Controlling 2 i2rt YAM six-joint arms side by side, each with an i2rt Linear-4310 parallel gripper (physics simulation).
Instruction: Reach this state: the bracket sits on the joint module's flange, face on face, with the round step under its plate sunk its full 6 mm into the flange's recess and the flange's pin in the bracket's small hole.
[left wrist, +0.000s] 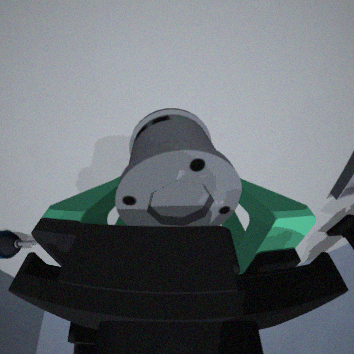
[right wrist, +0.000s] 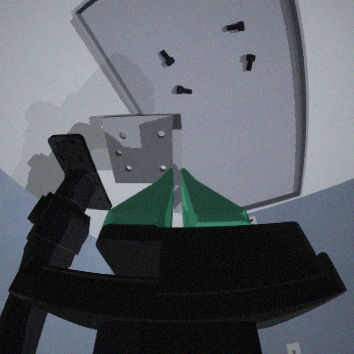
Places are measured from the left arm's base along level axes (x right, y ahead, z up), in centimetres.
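Pixels of known places: right gripper, fingertip midpoint: (right wrist: 176, 174); right arm's base, link origin: (left wrist: 349, 223) (right wrist: 84, 176).
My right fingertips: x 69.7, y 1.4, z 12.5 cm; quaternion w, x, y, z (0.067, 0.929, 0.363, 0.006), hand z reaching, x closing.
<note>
Ahead of a thing's pixels: the offset from my right fingertips to its top centre. "*": to the spot under its first point.
The joint module @[dx -34.5, dy +21.5, dz -5.5 cm] (left wrist: 170, 137) is a grey cylinder in the left wrist view, its round flange (left wrist: 135, 182) facing the camera, with dark holes and a faceted recess outline; its pin cannot be made out clearly. My left gripper (left wrist: 177, 174) is shut on the module, one green finger on each side. The bracket (right wrist: 147, 155) is a grey plate with several small holes and a bent edge, in the right wrist view. My right gripper (right wrist: 176, 174) is shut on the bracket's thin upright side, seen edge-on between the fingertips. The module does not show in the right wrist view.
A grey tray @[dx +6.0, dy +3.9, dz -10.9 cm] (right wrist: 301, 115) with a raised rim lies beyond the bracket, holding several black screws @[dx -6.0, dy +4.2, dz -11.0 cm] (right wrist: 167, 58) @[dx -3.0, dy +11.8, dz -11.0 cm] (right wrist: 234, 27) @[dx +1.1, dy +10.6, dz -11.0 cm] (right wrist: 249, 62). A black jointed part with a flat plate (right wrist: 75, 160) stands left of my right gripper. A dark-handled tool @[* dx -59.7, dy +22.6, dz -9.8 cm] (left wrist: 9, 244) shows at the left edge.
</note>
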